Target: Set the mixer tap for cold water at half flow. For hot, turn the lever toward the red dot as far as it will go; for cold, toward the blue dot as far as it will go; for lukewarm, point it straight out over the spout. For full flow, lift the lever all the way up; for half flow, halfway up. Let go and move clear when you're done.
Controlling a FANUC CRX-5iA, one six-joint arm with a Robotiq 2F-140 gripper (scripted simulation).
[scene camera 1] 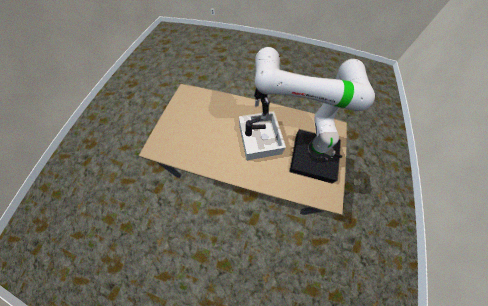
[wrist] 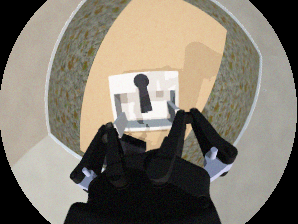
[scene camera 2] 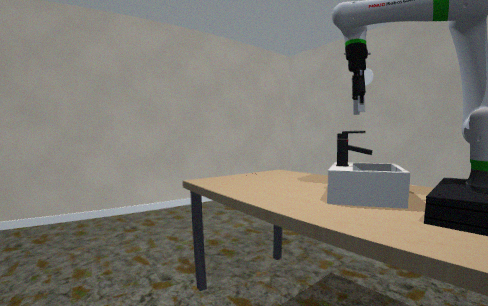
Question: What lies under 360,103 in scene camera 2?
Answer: My gripper.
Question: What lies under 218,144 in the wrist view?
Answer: My gripper.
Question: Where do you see a white square sink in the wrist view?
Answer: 122,100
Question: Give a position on a white square sink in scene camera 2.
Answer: At 362,184
